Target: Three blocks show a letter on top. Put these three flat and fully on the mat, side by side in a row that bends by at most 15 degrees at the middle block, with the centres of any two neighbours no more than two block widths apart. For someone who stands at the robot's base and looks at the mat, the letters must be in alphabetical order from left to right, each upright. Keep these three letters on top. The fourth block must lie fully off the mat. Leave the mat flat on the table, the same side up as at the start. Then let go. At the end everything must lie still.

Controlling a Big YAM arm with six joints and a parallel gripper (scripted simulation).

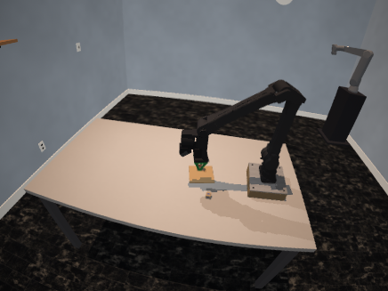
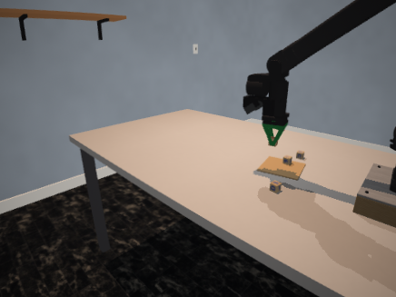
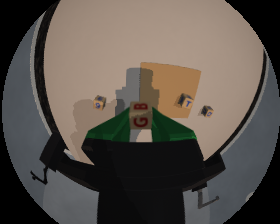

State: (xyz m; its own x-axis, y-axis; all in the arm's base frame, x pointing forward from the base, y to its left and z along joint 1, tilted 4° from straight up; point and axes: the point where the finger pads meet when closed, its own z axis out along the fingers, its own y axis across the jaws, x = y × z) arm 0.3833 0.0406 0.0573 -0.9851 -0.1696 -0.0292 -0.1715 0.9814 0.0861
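Right now my hand is 10 mm past the mat, 70 mm to the left of it and 110 mm above it.
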